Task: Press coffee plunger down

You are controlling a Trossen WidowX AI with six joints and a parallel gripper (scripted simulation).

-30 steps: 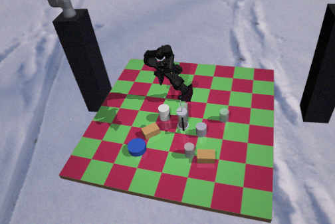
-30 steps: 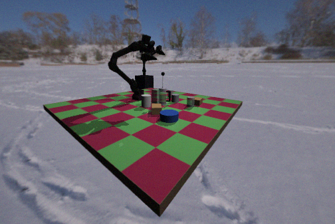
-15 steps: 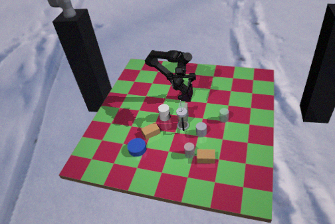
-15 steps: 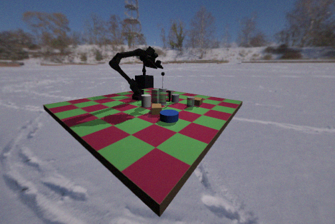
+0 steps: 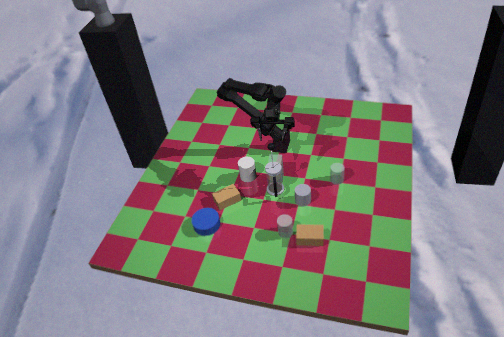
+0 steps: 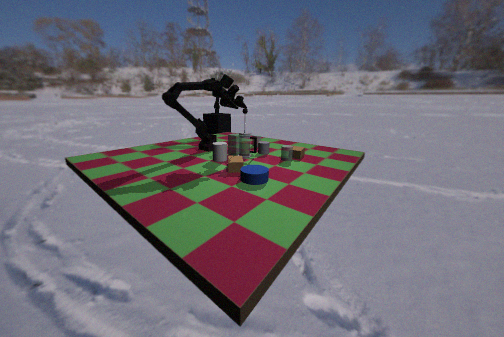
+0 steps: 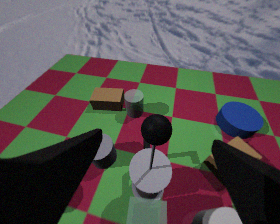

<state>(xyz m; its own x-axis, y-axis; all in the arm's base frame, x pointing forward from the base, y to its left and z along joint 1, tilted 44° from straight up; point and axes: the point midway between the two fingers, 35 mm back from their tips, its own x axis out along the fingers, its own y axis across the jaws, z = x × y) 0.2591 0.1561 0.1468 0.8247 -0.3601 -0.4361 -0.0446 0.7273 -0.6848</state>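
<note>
Right now my gripper tip is 150 mm above the coffee press and 40 mm short of it. The rest, counted from my gripper tip: white cylinder (240 mm below, 140 mm to the right, 50 mm behind); then blue disc (270 mm to the right, 260 mm below, 260 mm ahead).
</note>
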